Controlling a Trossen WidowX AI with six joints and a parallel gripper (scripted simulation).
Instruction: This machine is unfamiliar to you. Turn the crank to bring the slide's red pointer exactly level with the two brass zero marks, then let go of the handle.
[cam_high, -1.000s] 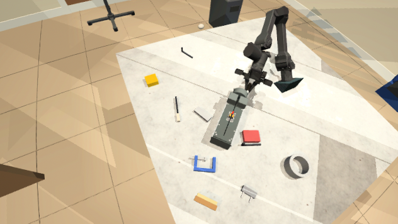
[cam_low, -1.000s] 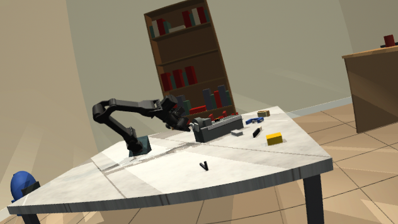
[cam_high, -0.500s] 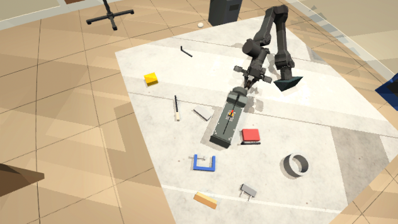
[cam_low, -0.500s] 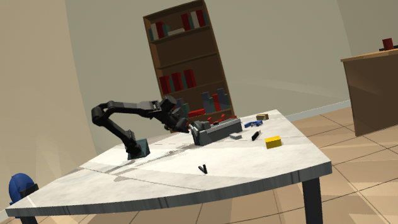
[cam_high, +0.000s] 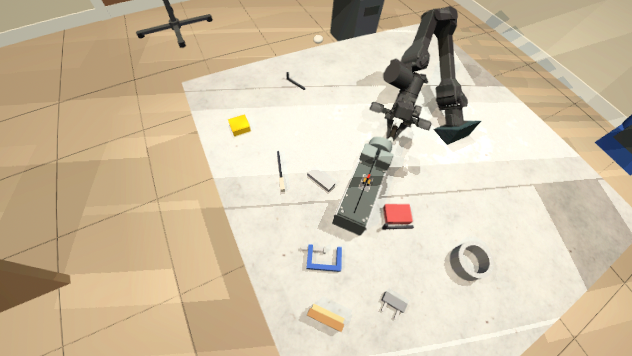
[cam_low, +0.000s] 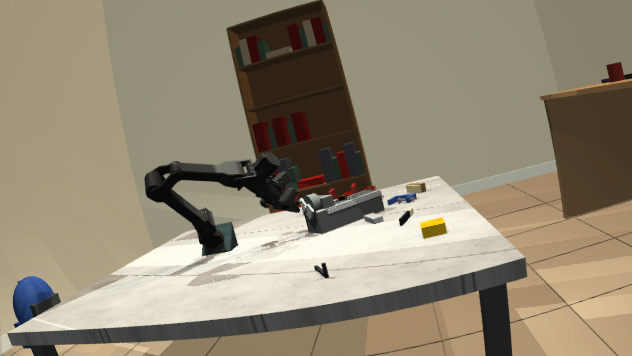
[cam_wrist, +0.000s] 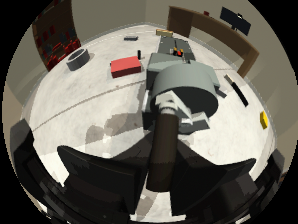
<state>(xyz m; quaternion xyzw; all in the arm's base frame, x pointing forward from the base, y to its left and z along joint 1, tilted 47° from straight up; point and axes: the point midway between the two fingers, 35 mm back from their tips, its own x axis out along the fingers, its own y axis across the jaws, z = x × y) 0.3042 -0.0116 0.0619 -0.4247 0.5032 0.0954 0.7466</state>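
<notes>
Right now my gripper tip is 30 mm below the crank handle, 10 mm to the left of it and 10 mm past it. The rest, counted from my gripper tip: grey block: 230 mm ahead, 70 mm below, 30 mm to the right; red pointer: 140 mm ahead, 70 mm to the left; red block: 190 mm to the left, 100 mm ahead, 70 mm below.
</notes>
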